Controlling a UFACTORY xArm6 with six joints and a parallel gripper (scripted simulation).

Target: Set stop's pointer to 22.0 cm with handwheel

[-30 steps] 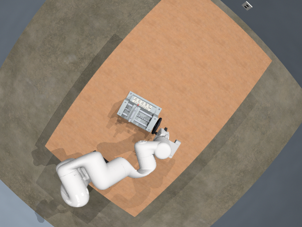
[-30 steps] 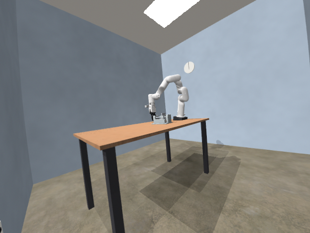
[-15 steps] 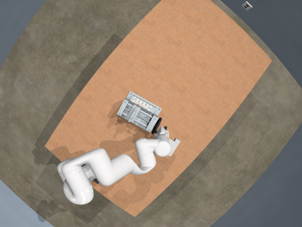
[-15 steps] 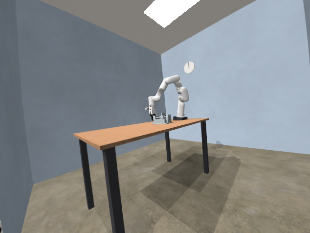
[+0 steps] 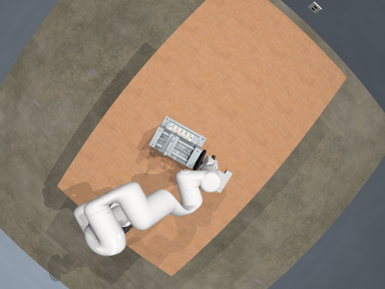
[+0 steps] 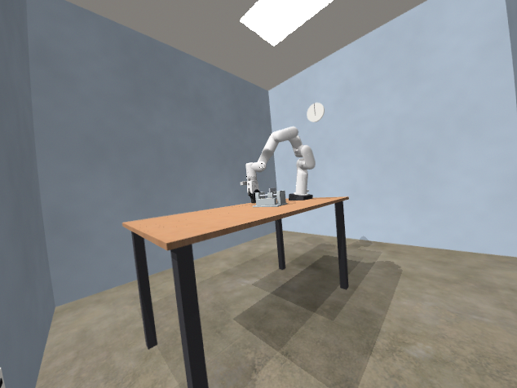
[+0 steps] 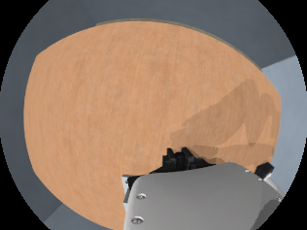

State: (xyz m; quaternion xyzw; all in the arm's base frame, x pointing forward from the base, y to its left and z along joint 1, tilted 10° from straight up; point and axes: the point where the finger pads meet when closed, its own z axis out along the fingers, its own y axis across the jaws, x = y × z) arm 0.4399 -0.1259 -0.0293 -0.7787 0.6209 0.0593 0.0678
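Right now my hand is 2 cm to the right of the handwheel and 1 cm below it.
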